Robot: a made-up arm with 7 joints.
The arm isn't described. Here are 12 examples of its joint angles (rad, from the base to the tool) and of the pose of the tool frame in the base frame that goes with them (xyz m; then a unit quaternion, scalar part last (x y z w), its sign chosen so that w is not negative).
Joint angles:
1: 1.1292 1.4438 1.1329 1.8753 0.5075 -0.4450 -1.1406
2: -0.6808 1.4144 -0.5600 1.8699 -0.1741 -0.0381 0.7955
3: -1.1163 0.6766 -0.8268 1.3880 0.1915 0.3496 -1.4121
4: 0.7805 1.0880 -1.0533 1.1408 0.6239 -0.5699 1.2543
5: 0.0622 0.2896 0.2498 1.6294 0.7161 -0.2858 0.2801
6: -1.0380 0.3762 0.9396 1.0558 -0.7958 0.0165 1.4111
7: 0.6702 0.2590 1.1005 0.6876 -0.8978 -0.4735 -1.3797
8: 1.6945 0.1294 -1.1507 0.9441 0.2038 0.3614 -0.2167
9: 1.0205 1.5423 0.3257 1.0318 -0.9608 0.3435 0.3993
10: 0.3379 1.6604 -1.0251 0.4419 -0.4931 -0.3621 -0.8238
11: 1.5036 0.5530 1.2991 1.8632 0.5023 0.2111 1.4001
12: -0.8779 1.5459 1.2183 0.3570 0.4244 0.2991 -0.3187
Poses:
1: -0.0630 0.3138 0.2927 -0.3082 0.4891 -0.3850 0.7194
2: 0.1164 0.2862 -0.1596 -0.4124 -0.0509 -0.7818 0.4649
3: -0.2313 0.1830 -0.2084 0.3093 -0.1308 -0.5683 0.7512
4: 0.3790 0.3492 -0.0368 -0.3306 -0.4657 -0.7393 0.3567
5: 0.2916 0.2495 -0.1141 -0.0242 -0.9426 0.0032 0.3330
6: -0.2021 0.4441 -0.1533 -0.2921 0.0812 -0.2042 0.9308
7: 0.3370 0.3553 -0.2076 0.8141 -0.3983 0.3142 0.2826
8: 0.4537 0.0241 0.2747 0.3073 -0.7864 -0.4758 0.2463
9: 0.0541 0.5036 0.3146 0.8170 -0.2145 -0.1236 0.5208
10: 0.1056 0.5979 0.1232 0.5572 -0.0361 -0.7706 0.3074
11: 0.0889 0.4146 0.1935 -0.3381 0.8470 0.2527 0.3232
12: 0.0649 0.5943 0.0904 0.7336 -0.2512 0.0696 0.6276
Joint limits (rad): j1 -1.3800..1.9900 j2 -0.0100..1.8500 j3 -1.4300..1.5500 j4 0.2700..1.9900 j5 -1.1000..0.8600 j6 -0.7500..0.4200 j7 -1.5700..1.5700
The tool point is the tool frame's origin. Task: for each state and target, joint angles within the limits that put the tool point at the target. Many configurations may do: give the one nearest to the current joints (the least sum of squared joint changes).
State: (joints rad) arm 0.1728 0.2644 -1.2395 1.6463 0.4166 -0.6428 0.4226
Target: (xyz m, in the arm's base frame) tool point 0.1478 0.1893 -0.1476
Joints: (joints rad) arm 0.0956 1.2341 -1.2923 1.9894 0.4546 -0.6225 0.3670
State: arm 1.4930 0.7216 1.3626 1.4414 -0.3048 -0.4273 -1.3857
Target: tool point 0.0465 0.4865 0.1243
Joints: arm 1.4283 0.8908 1.5500 1.5287 -0.4165 -0.4276 -1.3501
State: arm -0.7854 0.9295 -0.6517 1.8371 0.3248 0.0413 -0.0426
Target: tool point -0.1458 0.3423 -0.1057
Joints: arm -1.2432 1.5202 -1.0549 1.6601 0.3595 0.0715 -0.0882
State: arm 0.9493 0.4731 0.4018 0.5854 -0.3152 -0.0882 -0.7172
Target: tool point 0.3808 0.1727 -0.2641
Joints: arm 0.6242 0.0258 0.3880 0.4112 -0.2973 -0.0726 -0.7298
